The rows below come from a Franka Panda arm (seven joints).
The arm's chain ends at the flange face. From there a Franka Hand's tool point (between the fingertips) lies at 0.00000 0.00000 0.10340 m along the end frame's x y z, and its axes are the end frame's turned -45 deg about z.
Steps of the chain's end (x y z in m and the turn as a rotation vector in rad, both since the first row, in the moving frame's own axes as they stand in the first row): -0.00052 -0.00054 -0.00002 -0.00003 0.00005 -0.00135; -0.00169 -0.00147 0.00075 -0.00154 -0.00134 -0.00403; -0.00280 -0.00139 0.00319 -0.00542 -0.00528 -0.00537; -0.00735 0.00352 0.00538 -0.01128 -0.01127 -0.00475; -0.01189 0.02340 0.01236 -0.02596 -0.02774 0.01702
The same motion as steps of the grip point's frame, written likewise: 0.00002 -0.00074 -0.00002 -0.00006 0.00001 -0.00135; -0.00037 -0.00222 0.00075 -0.00014 -0.00204 -0.00403; -0.00178 -0.00295 0.00319 -0.00010 -0.00757 -0.00537; -0.00933 -0.00270 0.00537 -0.00001 -0.01595 -0.00475; -0.02888 0.00798 0.01229 0.00126 -0.03797 0.01702
